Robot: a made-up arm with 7 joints. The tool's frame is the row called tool.
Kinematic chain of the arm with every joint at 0, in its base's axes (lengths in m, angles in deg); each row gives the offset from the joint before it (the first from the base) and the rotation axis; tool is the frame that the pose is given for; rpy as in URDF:
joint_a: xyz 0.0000 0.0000 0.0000 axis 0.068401 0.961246 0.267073
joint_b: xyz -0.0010 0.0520 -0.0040 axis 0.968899 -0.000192 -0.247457
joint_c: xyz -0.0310 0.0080 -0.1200 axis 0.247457 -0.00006 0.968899
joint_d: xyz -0.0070 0.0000 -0.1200 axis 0.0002 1 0.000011
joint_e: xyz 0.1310 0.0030 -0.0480 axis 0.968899 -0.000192 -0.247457
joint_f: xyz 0.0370 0.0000 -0.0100 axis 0.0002 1 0.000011
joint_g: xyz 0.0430 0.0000 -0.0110 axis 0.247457 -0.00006 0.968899
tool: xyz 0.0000 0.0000 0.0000 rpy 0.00 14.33 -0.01
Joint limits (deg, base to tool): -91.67..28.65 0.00..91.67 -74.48..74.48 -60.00..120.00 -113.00..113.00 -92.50..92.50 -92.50..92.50
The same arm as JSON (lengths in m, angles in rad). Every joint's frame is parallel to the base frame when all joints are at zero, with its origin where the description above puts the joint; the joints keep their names.
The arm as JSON. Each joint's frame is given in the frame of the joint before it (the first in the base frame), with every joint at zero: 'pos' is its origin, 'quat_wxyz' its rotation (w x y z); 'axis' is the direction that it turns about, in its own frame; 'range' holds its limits. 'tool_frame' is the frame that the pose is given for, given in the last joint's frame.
{"length_unit": "m", "angle_unit": "rad", "joints": [{"joint": "joint_a", "pos": [0.0, 0.0, 0.0], "quat_wxyz": [1.0, 0.0, 0.0, 0.0], "axis": [0.068403, 0.961235, 0.26711], "range": [-1.5999, 0.5]}, {"joint": "joint_b", "pos": [-0.001, 0.052, -0.004], "quat_wxyz": [1.0, 0.0, 0.0, 0.0], "axis": [0.968889, -0.0002, -0.247497], "range": [0.0, 1.5999]}, {"joint": "joint_c", "pos": [-0.031, 0.008, -0.12], "quat_wxyz": [1.0, 0.0, 0.0, 0.0], "axis": [0.247497, -0.0001, 0.968889], "range": [-1.2999, 1.2999]}, {"joint": "joint_d", "pos": [-0.007, 0.0, -0.12], "quat_wxyz": [1.0, 0.0, 0.0, 0.0], "axis": [0.0002, 1.0, 0.0], "range": [-1.0472, 2.0944]}, {"joint": "joint_e", "pos": [0.131, 0.003, -0.048], "quat_wxyz": [1.0, 0.0, 0.0, 0.0], "axis": [0.968889, -0.0002, -0.247497], "range": [-1.9722, 1.9722]}, {"joint": "joint_f", "pos": [0.037, 0.0, -0.01], "quat_wxyz": [1.0, 0.0, 0.0, 0.0], "axis": [0.0002, 1.0, 0.0], "range": [-1.6144, 1.6144]}, {"joint": "joint_g", "pos": [0.043, 0.0, -0.011], "quat_wxyz": [1.0, 0.0, 0.0, 0.0], "axis": [0.247497, -0.0001, 0.968889], "range": [-1.6144, 1.6144]}], "tool_frame": {"pos": [0.0, 0.0, 0.0], "quat_wxyz": [0.992191, 0.000011, 0.124727, -0.000087]}}
